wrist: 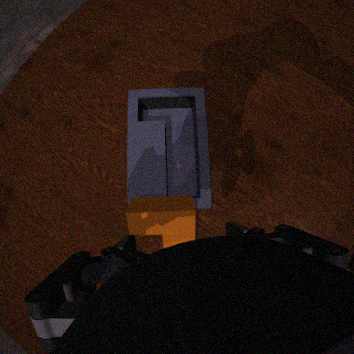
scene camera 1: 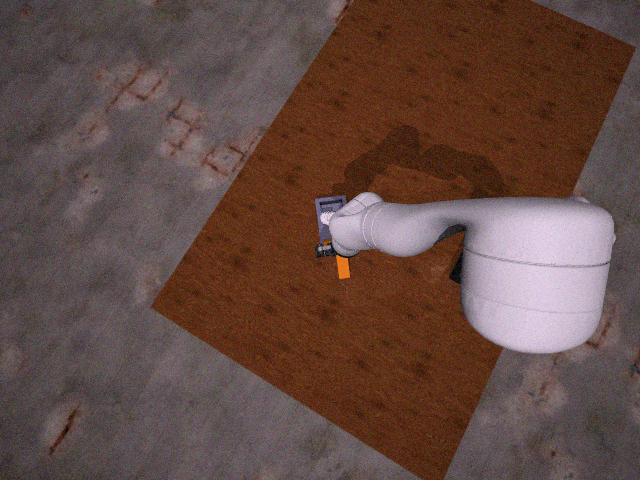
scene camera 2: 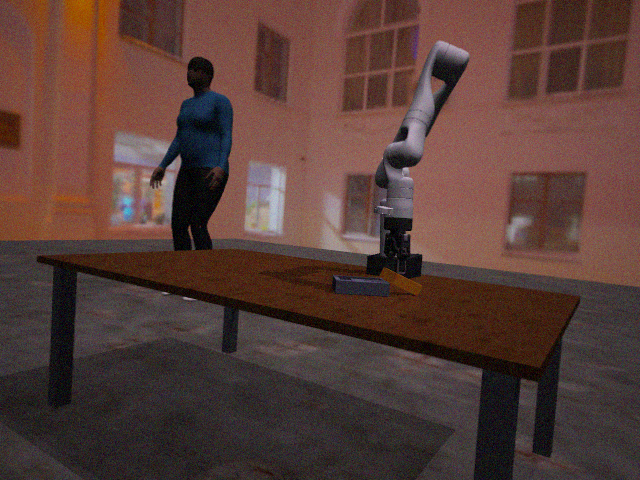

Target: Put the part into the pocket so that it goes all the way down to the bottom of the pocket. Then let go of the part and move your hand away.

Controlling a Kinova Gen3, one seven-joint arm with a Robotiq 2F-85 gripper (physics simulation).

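Frame: origin at the arm's base, x ahead, y left, z up, level; metres.
Seen in the pictures: gripper, fingertip midpoint: [wrist: 181, 239] [scene camera 2: 395, 272].
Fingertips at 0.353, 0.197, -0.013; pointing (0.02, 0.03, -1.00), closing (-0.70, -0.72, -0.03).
A point is followed by its place in that frame, as x, y, z.
The orange part [scene camera 1: 342, 267] @(0.328, 0.232, -0.032) [scene camera 2: 402, 282] @(0.354, 0.221, -0.037) [wrist: 162, 220] @(0.378, 0.192, -0.005) lies tilted on the wooden table [scene camera 1: 424, 92] @(0.416, -0.393, -0.071) [scene camera 2: 207, 276] @(0.611, -0.266, -0.072). Its one end rests against the near edge of the grey block [scene camera 1: 322, 205] @(0.478, 0.106, -0.066) [scene camera 2: 360, 285] @(0.461, 0.157, -0.046) [wrist: 147, 154] @(0.432, 0.154, -0.036). The block's angled pocket [wrist: 180, 151] @(0.410, 0.124, -0.067) is empty. My gripper [scene camera 1: 330, 251] @(0.353, 0.197, -0.013) [scene camera 2: 396, 262] @(0.353, 0.197, -0.013) [wrist: 181, 239] @(0.353, 0.197, -0.013) is open and hangs low over the part, just behind the block. Its fingers stand wide on both sides of the part and grip nothing. The wrist hides most of the part's length.
A person in a blue top [scene camera 2: 200, 150] stands behind the table's far left side. The arm's black base [scene camera 2: 413, 266] @(-0.008, 0.080, -0.031) sits on the table right behind the gripper. The table's edges fall off to a grey floor [scene camera 1: 77, 258].
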